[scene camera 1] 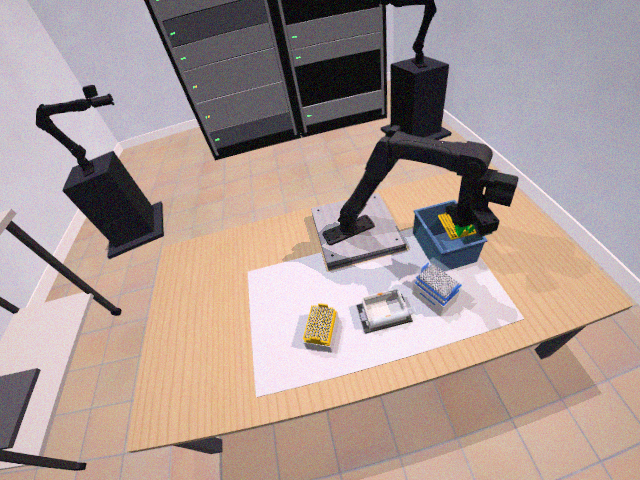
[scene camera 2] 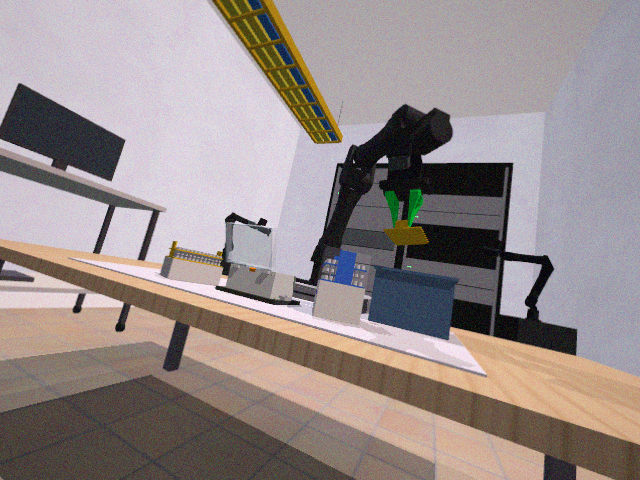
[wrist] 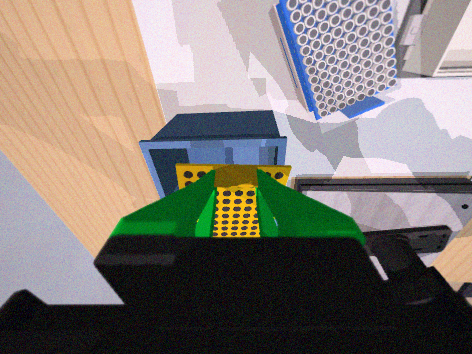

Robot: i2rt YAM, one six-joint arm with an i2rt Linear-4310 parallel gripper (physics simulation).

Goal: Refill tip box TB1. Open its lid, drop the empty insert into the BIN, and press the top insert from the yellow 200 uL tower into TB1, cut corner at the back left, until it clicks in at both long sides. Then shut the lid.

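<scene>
My gripper [scene camera 2: 404, 224] [wrist: 236, 177] has green fingers and is shut on the empty yellow insert [scene camera 2: 406, 235] [wrist: 236, 215] [scene camera 1: 448, 226], a plate with open holes. It holds the insert above the blue bin [scene camera 1: 449, 248] [scene camera 2: 410, 302] [wrist: 215, 145], over its opening. The tip box TB1 [scene camera 1: 386, 316] [scene camera 2: 258, 283] stands on the white mat with its clear lid [scene camera 2: 250, 246] raised and its inside bare. The yellow tower [scene camera 1: 320, 325] [scene camera 2: 192, 264] stands left of it, its top insert full of tips. The bin's floor is partly hidden.
A blue tip tower [scene camera 1: 436, 286] [scene camera 2: 338, 297] [wrist: 345, 55] stands between TB1 and the bin. The arm's base plate [scene camera 1: 361, 248] lies left of the bin. The white mat [scene camera 1: 279, 372] lies under the boxes, on the wooden table [scene camera 1: 191, 330].
</scene>
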